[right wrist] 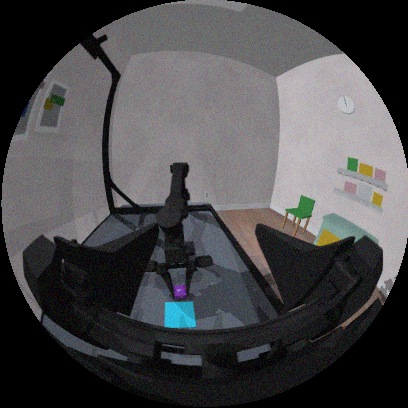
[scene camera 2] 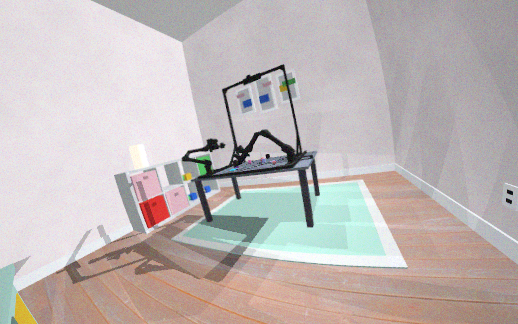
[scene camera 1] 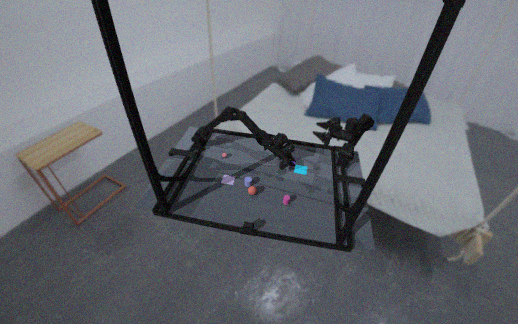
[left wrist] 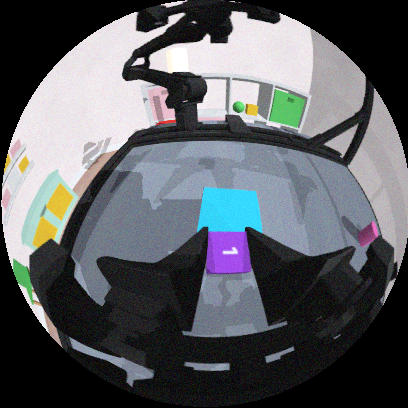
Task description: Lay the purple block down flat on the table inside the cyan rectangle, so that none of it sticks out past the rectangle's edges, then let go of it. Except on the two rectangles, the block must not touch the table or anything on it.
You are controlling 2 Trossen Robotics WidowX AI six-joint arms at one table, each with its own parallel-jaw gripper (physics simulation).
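Frame: origin at the left arm's base, x ahead, y left, z up, level; metres.
Where they show: left gripper, fingertip midpoint: (right wrist: 180,296) (scene camera 2: 234,166) (scene camera 1: 295,164) (left wrist: 226,231); right gripper, fingertip midpoint: (right wrist: 207,228) (scene camera 2: 222,145) (scene camera 1: 314,127); left arm's base at its link origin: (scene camera 2: 292,160) (scene camera 1: 199,145); right arm's base at its link origin: (scene camera 2: 209,172) (scene camera 1: 342,163) (left wrist: 187,125).
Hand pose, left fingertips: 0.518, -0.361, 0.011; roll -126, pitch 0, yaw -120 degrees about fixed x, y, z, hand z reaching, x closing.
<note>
Each offset is from my left fingertips to the top centre of the thing, as dx, dy, dz. "*": to the spot under its first point.
The purple block {-0.016, +0.009, +0.006} (scene camera 1: 294,163) (left wrist: 229,257) (right wrist: 180,291) has a white "1" on one face. My left gripper (scene camera 1: 291,163) (left wrist: 226,231) is shut on it. The flat cyan rectangle {* +0.028, -0.037, -0.029} (scene camera 1: 301,170) (left wrist: 230,207) (right wrist: 180,315) lies on the table. In the left wrist view the block's far edge meets the rectangle's near edge; in the right wrist view a small gap shows between them. The block is on the left arm's side of the rectangle; its exact height is hard to tell. My right gripper (scene camera 1: 316,129) (right wrist: 207,228) is open and empty, raised away from the block.
A magenta cylinder {-0.168, -0.230, +0.011} (scene camera 1: 286,200) (left wrist: 368,234) stands in front of the cyan rectangle in scene camera 1. Farther left are a red ball {-0.316, -0.114, +0.020} (scene camera 1: 252,190), a blue-violet cylinder {-0.317, -0.043, +0.011} (scene camera 1: 248,181), a lilac rectangle {* -0.413, +0.026, -0.029} (scene camera 1: 228,179) and a small pink ball {-0.384, +0.223, +0.004} (scene camera 1: 224,155). Black frame bars edge the table.
</note>
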